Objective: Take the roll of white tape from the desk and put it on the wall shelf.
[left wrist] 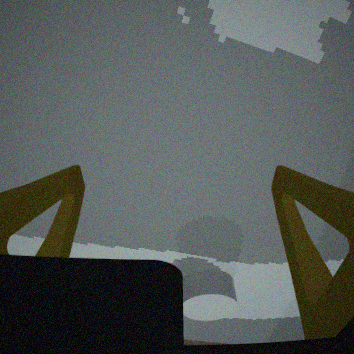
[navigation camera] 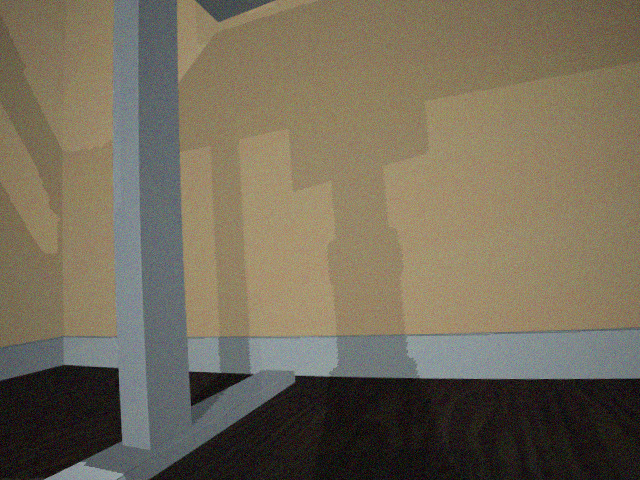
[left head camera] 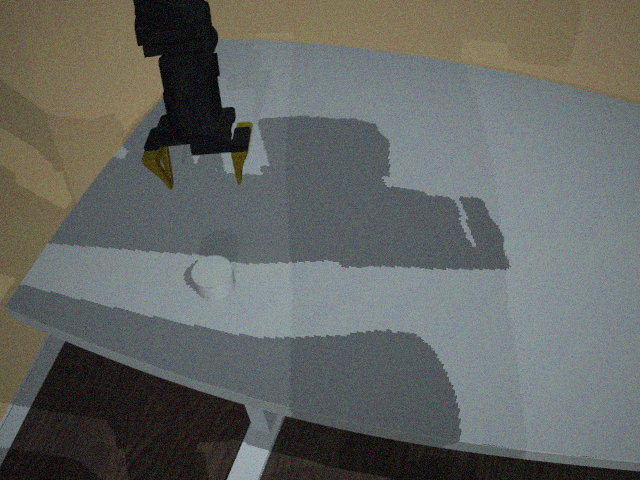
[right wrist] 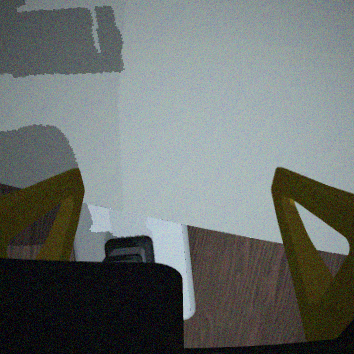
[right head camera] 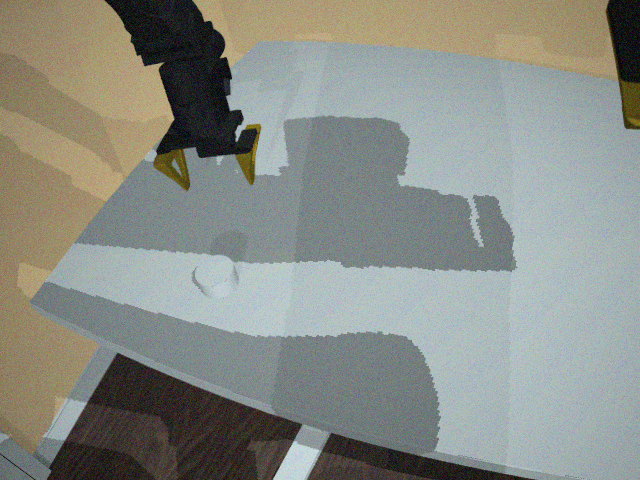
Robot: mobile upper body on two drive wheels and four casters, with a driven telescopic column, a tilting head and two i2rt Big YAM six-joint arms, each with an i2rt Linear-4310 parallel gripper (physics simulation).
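Observation:
The white tape roll stands on the light grey desk, left of the middle in both head camera views and low in the left wrist view. My left gripper is open and empty above the desk; in the head views it shows above the roll, apart from it. My right gripper is open and empty over the desk's edge; part of it shows at the upper right in the right head camera view. The wall shelf does not show.
Tan walls rise behind the desk. A grey desk leg stands on a long foot over the dark wood floor. Large shadows fall across the desk around the roll. The robot's white base shows at the desk's edge.

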